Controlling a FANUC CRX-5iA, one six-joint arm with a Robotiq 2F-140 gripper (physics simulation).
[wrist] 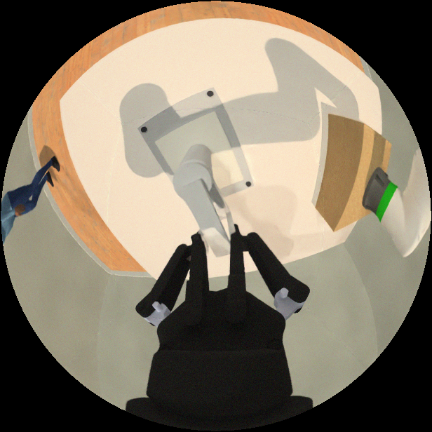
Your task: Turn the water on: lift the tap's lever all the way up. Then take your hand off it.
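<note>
The tap (196,156) is a smooth grey fixture in the middle of the wrist view. It stands on a pale sink-like panel with a grey border (235,150) and black dots near its corners. Its long flat grey lever (202,205) runs from the top of the tap toward the gripper. My gripper (217,221) is shut on the lever's free end, with one black finger on each side. Part of the tap below the lever is hidden. How far up the lever stands is hard to tell from this angle.
A brown block-like stand (342,170) is at the right, beside the white arm part with a green ring (388,201). A person in blue (22,197) is at the far left edge. The cream table top (100,100) has an orange wood surface (45,130) around it.
</note>
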